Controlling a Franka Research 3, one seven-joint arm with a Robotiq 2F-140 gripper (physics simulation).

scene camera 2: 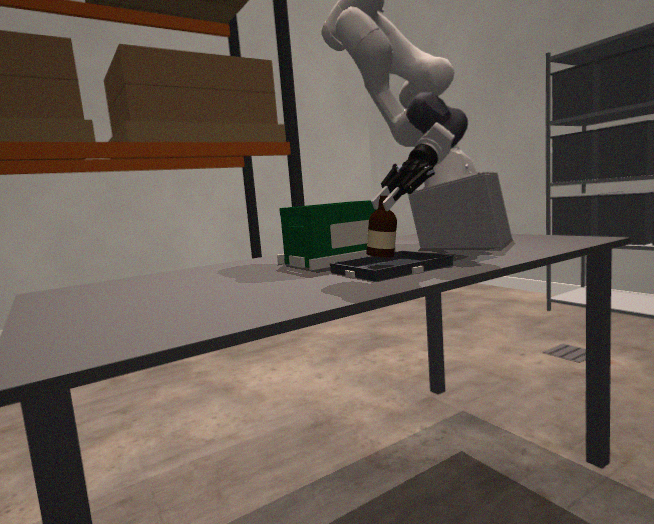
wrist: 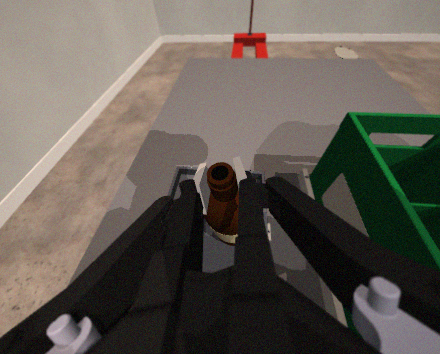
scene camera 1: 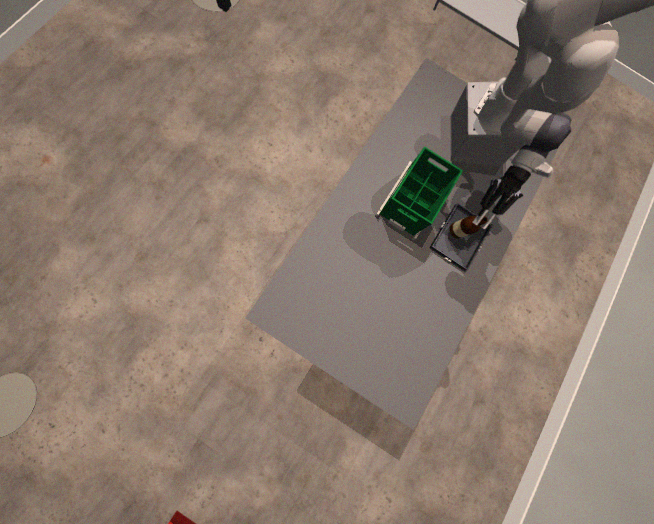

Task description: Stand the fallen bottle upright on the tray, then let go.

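The brown bottle [scene camera 1: 468, 224] [scene camera 2: 382, 221] [wrist: 222, 215] with a cream label is upright or nearly so, neck up, over the dark tray [scene camera 1: 448, 259] [scene camera 2: 398, 273] [wrist: 218, 256]. In the scene camera 2 view its base appears a little above the tray floor, near the back rim line; exact contact is hard to tell. My gripper [scene camera 1: 482, 219] [scene camera 2: 383, 200] [wrist: 221, 171] comes in tilted from above and is shut on the bottle's neck, with a pale fingertip on each side. In the wrist view the fingers hide part of the bottle and tray.
A green divided crate [scene camera 1: 394, 215] [scene camera 2: 305, 234] [wrist: 334, 161] stands close beside the tray on the grey table [scene camera 1: 349, 305] [scene camera 2: 136, 316] [wrist: 280, 90]. The arm's grey base block [scene camera 2: 458, 215] stands behind the tray. Shelf units stand beyond the table.
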